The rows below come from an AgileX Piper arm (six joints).
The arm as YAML. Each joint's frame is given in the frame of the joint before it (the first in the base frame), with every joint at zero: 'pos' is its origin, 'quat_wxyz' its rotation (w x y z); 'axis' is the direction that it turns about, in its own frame. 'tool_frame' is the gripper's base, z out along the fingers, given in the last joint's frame.
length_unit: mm
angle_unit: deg
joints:
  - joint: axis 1
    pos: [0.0, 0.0, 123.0]
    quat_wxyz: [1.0, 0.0, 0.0, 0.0]
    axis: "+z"
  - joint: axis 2
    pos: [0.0, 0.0, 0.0]
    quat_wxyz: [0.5, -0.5, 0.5, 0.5]
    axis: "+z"
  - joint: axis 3
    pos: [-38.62, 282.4, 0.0]
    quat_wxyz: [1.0, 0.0, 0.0, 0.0]
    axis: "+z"
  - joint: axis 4
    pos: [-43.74, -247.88, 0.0]
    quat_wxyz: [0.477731, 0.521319, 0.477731, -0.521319]
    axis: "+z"
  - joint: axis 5
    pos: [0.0, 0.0, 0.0]
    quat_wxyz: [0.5, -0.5, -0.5, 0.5]
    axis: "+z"
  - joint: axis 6
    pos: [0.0, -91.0, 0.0]
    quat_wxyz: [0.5, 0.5, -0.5, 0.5]
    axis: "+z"
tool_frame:
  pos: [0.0, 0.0, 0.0]
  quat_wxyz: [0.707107, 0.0, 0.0, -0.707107]
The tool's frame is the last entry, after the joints.
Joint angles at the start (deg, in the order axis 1, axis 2, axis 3, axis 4, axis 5, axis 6): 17.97 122.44 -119.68 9.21 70.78 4.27
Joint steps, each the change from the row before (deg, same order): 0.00 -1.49 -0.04 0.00 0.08 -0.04; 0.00 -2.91 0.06 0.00 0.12 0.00; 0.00 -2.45 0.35 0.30 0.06 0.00; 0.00 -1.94 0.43 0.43 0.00 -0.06; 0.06 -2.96 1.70 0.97 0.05 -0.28; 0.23 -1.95 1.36 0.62 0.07 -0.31; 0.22 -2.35 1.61 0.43 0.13 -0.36; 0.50 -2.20 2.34 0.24 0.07 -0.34; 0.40 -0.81 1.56 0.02 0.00 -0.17
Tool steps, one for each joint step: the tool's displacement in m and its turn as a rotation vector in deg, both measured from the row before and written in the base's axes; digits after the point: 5 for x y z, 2 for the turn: -0.00433 -0.00140 0.01224 0.43 -1.39 0.05; -0.00936 -0.00303 0.02287 0.84 -2.60 0.02; -0.00890 -0.00241 0.01744 0.91 -1.85 0.05; -0.00757 -0.00178 0.01284 0.85 -1.32 0.12; -0.01266 -0.00213 0.01388 1.16 -0.95 0.49; -0.00914 -0.00026 0.00756 0.61 -0.41 0.63; -0.01098 -0.00131 0.00873 0.43 -0.58 0.64; -0.01102 0.00032 0.00361 0.01 0.15 0.85; -0.00458 0.00133 -0.00226 -0.30 0.65 0.55
